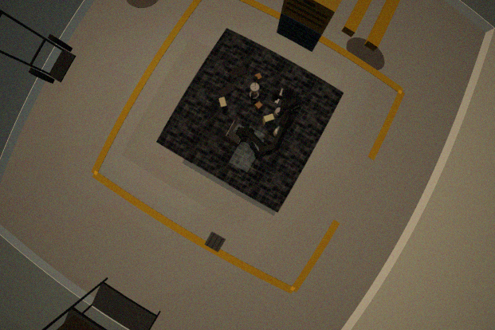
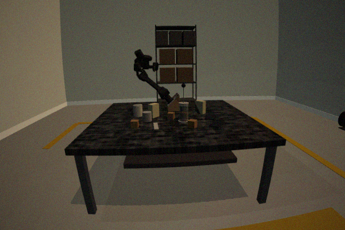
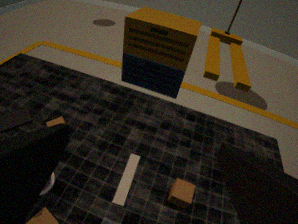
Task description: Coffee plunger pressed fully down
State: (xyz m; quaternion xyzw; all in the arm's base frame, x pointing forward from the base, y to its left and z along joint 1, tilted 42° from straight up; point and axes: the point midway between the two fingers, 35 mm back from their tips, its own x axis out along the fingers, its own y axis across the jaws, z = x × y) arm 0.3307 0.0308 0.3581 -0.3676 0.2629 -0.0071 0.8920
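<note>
The coffee press lies 250 mm to the left of my gripper tip, 240 mm below it and 20 mm ahead of it.
</note>
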